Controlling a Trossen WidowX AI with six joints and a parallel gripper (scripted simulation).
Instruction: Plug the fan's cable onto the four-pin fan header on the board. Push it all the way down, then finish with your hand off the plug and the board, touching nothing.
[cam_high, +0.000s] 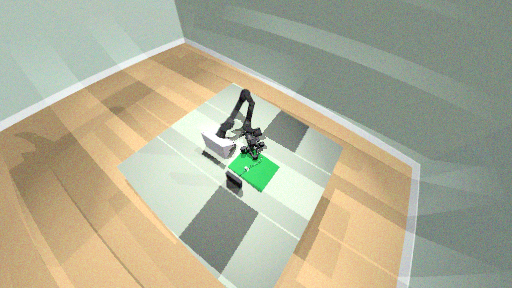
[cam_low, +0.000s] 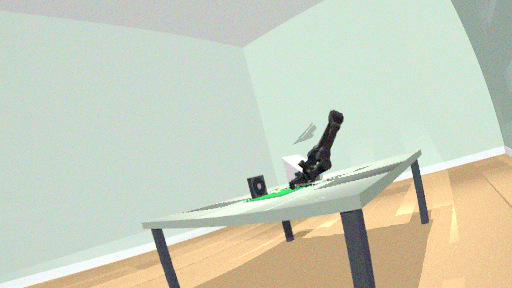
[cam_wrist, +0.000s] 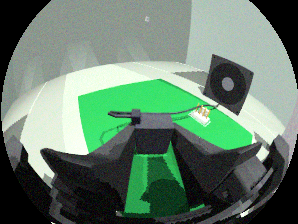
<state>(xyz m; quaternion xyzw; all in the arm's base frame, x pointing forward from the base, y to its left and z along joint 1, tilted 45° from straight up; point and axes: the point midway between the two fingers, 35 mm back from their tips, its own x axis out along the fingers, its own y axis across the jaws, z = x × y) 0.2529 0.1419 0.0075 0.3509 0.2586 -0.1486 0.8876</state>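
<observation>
Right now the dark fan plug is 1 cm below my gripper tip. From my gripper tip the other things lie so: green board (5 cm to the right, 5 cm below, 4 cm ahead); black fan (23 cm to the right, 2 cm ahead, 2 cm above).
</observation>
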